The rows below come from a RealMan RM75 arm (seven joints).
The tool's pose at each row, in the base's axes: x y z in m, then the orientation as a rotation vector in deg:
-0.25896, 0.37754, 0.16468, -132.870, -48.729, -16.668
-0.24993, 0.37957, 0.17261, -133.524, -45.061, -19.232
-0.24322, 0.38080, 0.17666, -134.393, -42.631, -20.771
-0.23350, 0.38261, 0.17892, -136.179, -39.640, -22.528
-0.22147, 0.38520, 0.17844, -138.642, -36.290, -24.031
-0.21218, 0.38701, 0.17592, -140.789, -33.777, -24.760
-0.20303, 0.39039, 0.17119, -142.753, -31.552, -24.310
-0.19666, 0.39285, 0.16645, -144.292, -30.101, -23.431
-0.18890, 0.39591, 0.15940, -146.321, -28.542, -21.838
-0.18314, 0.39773, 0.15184, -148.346, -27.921, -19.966
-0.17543, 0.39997, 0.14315, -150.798, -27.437, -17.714
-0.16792, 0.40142, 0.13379, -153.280, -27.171, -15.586
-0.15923, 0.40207, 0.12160, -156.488, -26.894, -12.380
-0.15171, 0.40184, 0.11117, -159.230, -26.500, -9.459
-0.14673, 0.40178, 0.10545, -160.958, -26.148, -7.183
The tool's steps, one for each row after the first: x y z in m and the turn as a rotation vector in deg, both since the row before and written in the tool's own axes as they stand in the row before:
0.01113, 0.00069, -0.00491, -0.911, 2.640, 2.026
0.00754, 0.00136, -0.00204, -1.004, 1.487, 1.434
0.00951, 0.00351, 0.00010, -1.906, 1.484, 1.860
0.01062, 0.00531, 0.00328, -2.488, 1.171, 2.200
0.00730, 0.00480, 0.00442, -2.071, 0.498, 1.730
0.00684, 0.00419, 0.00729, -1.607, -0.311, 1.762
0.00432, 0.00318, 0.00635, -1.149, -0.665, 1.270
0.00496, 0.00411, 0.00882, -1.447, -1.245, 1.491
0.00295, 0.00414, 0.00824, -1.451, -1.624, 0.855
0.00475, 0.00477, 0.00973, -1.813, -1.992, 0.819
0.00456, 0.00524, 0.00989, -1.922, -1.933, 0.622
0.00508, 0.00699, 0.01224, -2.457, -2.777, 0.797
0.00478, 0.00619, 0.01021, -2.116, -2.432, 0.788
0.00373, 0.00337, 0.00568, -1.289, -1.790, 0.604

